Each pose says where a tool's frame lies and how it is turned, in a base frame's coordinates. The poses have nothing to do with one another.
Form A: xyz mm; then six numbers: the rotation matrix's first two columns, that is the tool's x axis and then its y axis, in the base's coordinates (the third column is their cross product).
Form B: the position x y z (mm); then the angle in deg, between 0 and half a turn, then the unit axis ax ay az. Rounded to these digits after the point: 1 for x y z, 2 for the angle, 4 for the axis.
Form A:
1: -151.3, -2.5, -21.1, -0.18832, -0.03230, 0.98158, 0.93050, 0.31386, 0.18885
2: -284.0, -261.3, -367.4, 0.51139, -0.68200, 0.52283, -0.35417, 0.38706, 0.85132
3: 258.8, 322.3, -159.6, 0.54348, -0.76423, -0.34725, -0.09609, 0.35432, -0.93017
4: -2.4, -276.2, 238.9, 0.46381, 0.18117, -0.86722, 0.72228, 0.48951, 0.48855
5: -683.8, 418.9, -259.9, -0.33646, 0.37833, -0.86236, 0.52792, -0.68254, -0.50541
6: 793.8, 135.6, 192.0, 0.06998, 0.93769, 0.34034, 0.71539, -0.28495, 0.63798
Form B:
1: -151.3, -2.5, -21.1, 116.86, -0.4260, -0.7262, -0.5396
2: -284.0, -261.3, -367.4, 94.16, 0.7379, -0.6546, -0.1643
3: 258.8, 322.3, -159.6, 89.51, -0.7346, 0.5906, -0.3341
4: -2.4, -276.2, 238.9, 88.58, 0.6710, 0.6903, -0.2706
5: -683.8, 418.9, -259.9, 174.01, 0.5744, 0.3955, -0.7167
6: 793.8, 135.6, 192.0, 162.34, 0.7237, 0.5848, 0.3664
